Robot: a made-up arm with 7 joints. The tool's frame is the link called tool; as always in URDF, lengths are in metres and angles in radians. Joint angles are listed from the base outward. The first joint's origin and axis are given. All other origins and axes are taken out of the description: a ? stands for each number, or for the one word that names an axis. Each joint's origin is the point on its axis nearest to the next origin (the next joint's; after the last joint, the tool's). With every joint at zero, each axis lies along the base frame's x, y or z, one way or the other. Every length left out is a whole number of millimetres.
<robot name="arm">
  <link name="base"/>
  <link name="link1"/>
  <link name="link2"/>
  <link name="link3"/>
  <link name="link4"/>
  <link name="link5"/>
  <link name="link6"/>
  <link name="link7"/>
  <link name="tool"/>
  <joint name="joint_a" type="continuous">
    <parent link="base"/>
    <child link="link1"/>
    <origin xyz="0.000 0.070 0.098"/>
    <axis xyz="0 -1 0"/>
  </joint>
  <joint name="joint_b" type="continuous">
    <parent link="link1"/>
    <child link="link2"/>
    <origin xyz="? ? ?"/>
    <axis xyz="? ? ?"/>
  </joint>
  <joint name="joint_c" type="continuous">
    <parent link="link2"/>
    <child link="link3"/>
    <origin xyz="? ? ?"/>
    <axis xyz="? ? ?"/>
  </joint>
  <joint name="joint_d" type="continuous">
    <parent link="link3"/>
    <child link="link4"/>
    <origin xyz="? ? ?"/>
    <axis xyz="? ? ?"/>
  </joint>
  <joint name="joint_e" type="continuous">
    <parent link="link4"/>
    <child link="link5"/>
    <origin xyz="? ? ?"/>
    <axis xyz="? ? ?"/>
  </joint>
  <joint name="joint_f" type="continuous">
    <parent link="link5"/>
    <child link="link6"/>
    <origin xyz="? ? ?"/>
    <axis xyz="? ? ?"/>
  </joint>
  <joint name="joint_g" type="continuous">
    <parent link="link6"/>
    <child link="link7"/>
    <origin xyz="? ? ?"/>
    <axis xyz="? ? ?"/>
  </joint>
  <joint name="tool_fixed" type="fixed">
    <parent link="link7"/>
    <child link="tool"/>
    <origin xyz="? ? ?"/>
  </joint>
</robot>
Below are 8 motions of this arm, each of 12 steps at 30 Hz.
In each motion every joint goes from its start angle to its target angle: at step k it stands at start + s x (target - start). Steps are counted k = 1, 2, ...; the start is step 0. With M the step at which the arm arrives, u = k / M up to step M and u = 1 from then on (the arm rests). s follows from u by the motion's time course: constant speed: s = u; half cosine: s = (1 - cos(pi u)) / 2; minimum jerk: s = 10 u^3 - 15 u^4 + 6 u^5.
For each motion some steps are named. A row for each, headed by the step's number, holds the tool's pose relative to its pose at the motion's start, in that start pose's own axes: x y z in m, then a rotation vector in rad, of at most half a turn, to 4 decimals.
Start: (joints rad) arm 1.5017 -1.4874 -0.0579 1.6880 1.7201 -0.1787 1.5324
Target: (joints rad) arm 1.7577 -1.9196 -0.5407 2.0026 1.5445 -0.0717 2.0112
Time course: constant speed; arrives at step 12
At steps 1, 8, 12:
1: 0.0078 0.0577 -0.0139 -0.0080 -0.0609 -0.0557
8: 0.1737 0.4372 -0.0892 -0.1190 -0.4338 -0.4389
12: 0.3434 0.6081 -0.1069 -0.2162 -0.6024 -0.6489

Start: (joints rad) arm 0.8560 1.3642 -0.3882 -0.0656 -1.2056 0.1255 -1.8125
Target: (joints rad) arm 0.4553 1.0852 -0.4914 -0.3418 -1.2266 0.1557 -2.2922
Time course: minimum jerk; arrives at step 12
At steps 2, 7, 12:
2: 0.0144 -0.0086 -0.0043 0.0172 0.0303 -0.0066
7: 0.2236 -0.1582 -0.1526 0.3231 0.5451 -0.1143
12: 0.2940 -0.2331 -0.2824 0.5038 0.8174 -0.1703

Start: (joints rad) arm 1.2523 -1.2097 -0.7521 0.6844 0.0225 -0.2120 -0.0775
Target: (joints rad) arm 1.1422 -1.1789 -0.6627 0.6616 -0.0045 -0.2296 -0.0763
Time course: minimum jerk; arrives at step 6
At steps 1, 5, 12:
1: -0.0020 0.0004 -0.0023 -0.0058 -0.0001 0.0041
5: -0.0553 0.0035 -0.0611 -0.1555 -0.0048 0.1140
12: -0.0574 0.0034 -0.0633 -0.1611 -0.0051 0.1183

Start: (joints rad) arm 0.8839 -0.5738 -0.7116 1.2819 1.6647 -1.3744 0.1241
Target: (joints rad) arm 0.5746 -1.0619 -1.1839 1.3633 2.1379 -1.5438 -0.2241
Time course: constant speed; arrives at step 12
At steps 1, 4, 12:
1: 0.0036 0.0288 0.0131 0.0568 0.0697 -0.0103
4: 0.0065 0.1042 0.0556 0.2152 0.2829 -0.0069
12: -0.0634 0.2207 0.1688 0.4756 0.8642 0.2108

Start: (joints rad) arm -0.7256 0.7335 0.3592 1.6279 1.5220 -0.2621 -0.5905
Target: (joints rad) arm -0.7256 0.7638 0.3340 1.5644 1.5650 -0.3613 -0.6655
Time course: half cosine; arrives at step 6
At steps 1, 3, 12:
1: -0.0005 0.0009 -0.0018 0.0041 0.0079 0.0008
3: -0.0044 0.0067 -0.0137 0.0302 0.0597 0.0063
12: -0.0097 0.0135 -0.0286 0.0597 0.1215 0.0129

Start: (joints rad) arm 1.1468 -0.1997 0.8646 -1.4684 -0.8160 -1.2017 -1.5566
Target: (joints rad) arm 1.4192 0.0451 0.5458 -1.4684 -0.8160 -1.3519 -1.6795
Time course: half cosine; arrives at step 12
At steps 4, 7, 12:
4: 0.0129 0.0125 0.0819 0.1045 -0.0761 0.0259
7: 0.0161 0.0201 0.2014 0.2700 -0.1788 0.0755
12: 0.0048 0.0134 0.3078 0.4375 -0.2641 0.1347

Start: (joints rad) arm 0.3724 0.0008 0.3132 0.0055 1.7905 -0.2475 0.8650
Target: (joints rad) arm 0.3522 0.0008 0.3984 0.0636 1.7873 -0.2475 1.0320
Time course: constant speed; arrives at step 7
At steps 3, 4, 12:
3: -0.0345 0.0021 0.0137 -0.0354 -0.0437 -0.0201
4: -0.0460 0.0031 0.0182 -0.0476 -0.0583 -0.0261
12: -0.0804 0.0072 0.0315 -0.0851 -0.1020 -0.0420

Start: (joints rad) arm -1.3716 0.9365 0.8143 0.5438 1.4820 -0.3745 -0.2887
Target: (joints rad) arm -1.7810 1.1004 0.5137 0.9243 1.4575 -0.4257 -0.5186
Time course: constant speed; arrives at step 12
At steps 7, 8, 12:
7: 0.0590 0.1467 0.2184 0.4636 0.0995 -0.1501
8: 0.0655 0.1597 0.2526 0.5328 0.1196 -0.1657
12: 0.0859 0.1931 0.3911 0.8150 0.2133 -0.2107

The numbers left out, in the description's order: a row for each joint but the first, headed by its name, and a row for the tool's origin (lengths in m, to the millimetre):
joint_b: xyz -0.058 0.000 -0.075, axis 1 0 0
joint_c: xyz 0.000 0.196 -0.047, axis 0 0 1
joint_d: xyz 0.331 0.272 0.000, axis 0 1 0
joint_e: xyz -0.028 0.000 0.102, axis 1 0 0
joint_f: xyz 0.000 -0.040 -0.559, axis 0 0 1
joint_g: xyz -0.037 0.084 0.000, axis 0 -1 0
tool: xyz 0.114 0.000 0.311

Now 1 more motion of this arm.
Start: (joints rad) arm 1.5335 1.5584 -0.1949 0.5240 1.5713 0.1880 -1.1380
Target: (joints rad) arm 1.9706 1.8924 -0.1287 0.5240 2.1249 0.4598 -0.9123
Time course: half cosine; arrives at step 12
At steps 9, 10, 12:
9: -0.2009 0.3368 -0.2983 0.2933 0.1201 0.5220
10: -0.2268 0.3574 -0.3093 0.3397 0.1198 0.5569
12: -0.2486 0.3731 -0.3165 0.3808 0.1180 0.5838

